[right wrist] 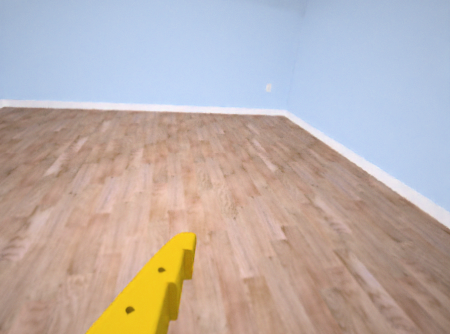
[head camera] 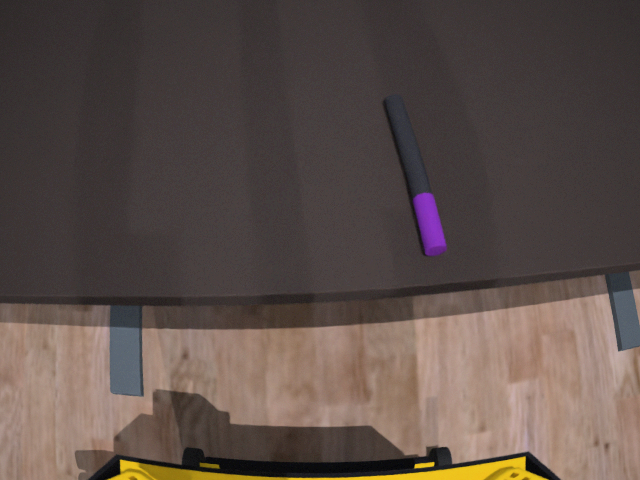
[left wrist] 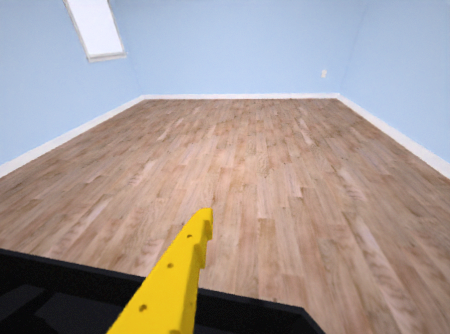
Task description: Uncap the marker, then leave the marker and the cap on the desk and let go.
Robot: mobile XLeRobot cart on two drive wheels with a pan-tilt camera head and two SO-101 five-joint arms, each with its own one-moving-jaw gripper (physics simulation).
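Places are measured from the left arm's base along level axes (x ahead, y left, z up), in millimetres.
Where they show: left hand at its tool point: [left wrist: 212, 219]; right hand at its tool point: [right wrist: 194, 250].
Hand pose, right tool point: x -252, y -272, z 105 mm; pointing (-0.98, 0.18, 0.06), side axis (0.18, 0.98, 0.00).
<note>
Each offset is from my right tool point to the top centre of the thing. Level surfaces: height alone.
The marker {dz -141, dx +593, dy +34 mm} [head camera: 407, 144] lies on the dark desk {dz -160 mm} [head camera: 206, 155], right of centre in the head view. Its dark barrel points away from the cart. Its purple cap {dz -140, dx +535, dy +26 mm} [head camera: 429, 224] is on the near end, close to the desk's front edge, and meets the barrel. My left gripper [left wrist: 206, 220] shows one notched yellow jaw in the left wrist view and is fully open. My right gripper [right wrist: 189, 242] also shows one notched jaw in the right wrist view and is fully open. Both are away from the marker, over floor in their views, and neither shows in the head view.
The desk's curved front edge runs across the head view, with grey desk feet [head camera: 126, 351] [head camera: 624, 315] below it. The cart's yellow and black front [head camera: 310, 471] is at the bottom, separated from the desk by a strip of wooden floor {dz -880 mm} [head camera: 320, 377]. Blue walls stand far off in both wrist views.
</note>
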